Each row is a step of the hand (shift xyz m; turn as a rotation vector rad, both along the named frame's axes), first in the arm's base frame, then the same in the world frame.
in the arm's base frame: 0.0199 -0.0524 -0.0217 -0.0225 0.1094 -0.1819
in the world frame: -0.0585 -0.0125 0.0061 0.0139 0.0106 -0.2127
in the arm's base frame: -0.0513 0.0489 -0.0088 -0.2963 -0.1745 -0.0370
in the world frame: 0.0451 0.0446 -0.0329 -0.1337 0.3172 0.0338
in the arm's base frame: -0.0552 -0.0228 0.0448 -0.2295 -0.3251 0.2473
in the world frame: 0.0077 0.0571 0.0475 -0.1414 0.2666 0.3584
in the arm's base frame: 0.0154 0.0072 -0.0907 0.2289 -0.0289 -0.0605
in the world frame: -0.0378 -0.0149 -0.0828 -0.0817 -0.2222 -0.0291
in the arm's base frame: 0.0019 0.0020 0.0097 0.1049 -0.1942 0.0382
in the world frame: 0.0060 -0.0023 0.0077 -0.1653 -0.0790 0.1289
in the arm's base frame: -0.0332 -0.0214 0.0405 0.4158 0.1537 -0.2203
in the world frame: 0.0042 0.0351 0.0441 -0.0191 -0.4291 -0.2461
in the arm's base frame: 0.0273 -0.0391 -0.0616 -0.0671 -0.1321 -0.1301
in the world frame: -0.0663 -0.0210 -0.0350 -0.1681 0.0858 -0.0571
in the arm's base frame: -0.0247 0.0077 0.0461 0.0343 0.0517 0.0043
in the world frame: 0.0313 0.0228 0.0360 0.0431 -0.0409 -0.0185
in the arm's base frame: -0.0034 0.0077 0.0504 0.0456 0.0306 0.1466
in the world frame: 0.0306 0.0016 0.0409 0.0895 -0.0514 0.1177
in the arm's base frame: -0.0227 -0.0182 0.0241 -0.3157 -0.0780 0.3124
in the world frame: -0.0019 0.0245 0.0287 0.1160 0.3186 0.2973
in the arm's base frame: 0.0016 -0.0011 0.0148 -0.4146 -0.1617 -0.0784
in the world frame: 0.0057 -0.0017 0.0137 -0.1272 0.4333 -0.0144
